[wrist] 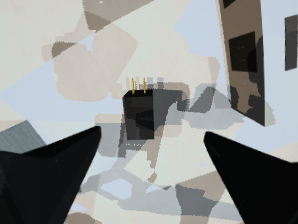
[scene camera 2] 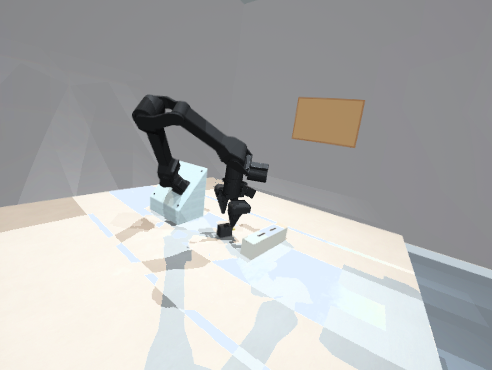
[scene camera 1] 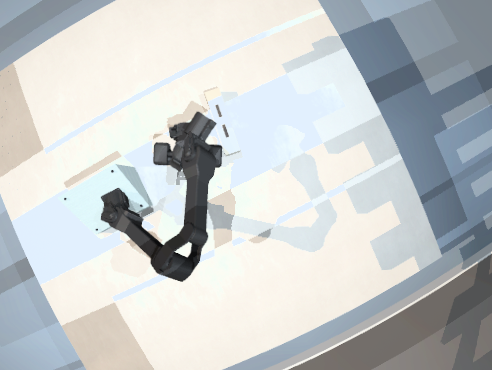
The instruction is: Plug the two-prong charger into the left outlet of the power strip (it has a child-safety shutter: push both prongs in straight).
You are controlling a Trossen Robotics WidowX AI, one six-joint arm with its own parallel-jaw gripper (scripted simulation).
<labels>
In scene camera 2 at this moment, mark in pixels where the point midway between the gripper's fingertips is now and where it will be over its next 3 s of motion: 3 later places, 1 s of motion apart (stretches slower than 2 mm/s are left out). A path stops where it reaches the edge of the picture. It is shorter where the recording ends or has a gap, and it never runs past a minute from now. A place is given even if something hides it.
My gripper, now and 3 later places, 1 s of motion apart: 227, 220; 225, 223; 224, 232; 226, 219
</labels>
